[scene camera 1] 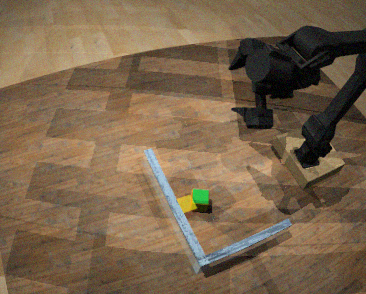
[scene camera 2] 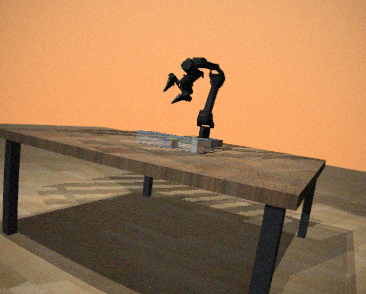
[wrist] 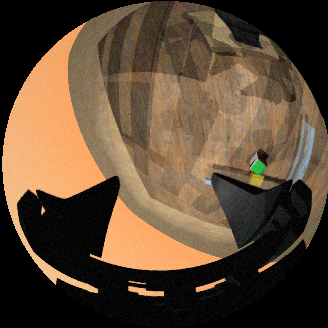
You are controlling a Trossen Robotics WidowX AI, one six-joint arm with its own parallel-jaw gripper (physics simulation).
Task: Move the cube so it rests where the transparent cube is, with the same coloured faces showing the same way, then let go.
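Places are measured from the arm's base along level axes (x down, y right, z back), in centimetres.
Pixels of known places: gripper, fingertip midpoint: (scene camera 1: 231,88) (scene camera 2: 167,97) (wrist: 165,179); arm's base at its link origin: (scene camera 1: 306,157) (scene camera 2: 203,138).
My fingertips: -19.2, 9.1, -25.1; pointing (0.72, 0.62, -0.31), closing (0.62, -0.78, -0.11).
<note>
Ahead of a thing's pixels: the offset from my fingertips to its middle, as dx, dy, dz. "*": to the spot under its first point. Level surfaces: height alone.
The cube @[+21.3, -14.0, -8.4] (scene camera 1: 201,197) (wrist: 258,165) stands on the table with its green face up; a pale grey and a dark red face also show in the wrist view. A flat-looking yellow patch, seemingly the top of the transparent cube @[+21.3, -15.3, -12.3] (scene camera 1: 186,203) (wrist: 257,179), shows right beside it, towards the long bar; whether the two overlap I cannot tell. In scene camera 2 the pair is a small, blurred block. My gripper (scene camera 1: 237,88) (scene camera 2: 169,96) (wrist: 165,179) is open and empty, high above the table and well apart from the cube, on the far side in scene camera 1.
Two pale blue bars meet in a corner: a long bar @[* +17.4, -14.8, -15.7] (scene camera 1: 171,200) close beside the yellow patch, and a short bar @[* +17.3, -28.6, -2.3] (scene camera 1: 247,241) nearer scene camera 1. The arm's base stands on a wooden board (scene camera 1: 322,172) (wrist: 209,31) on the table @[dx +23.3] (scene camera 2: 280,172).
</note>
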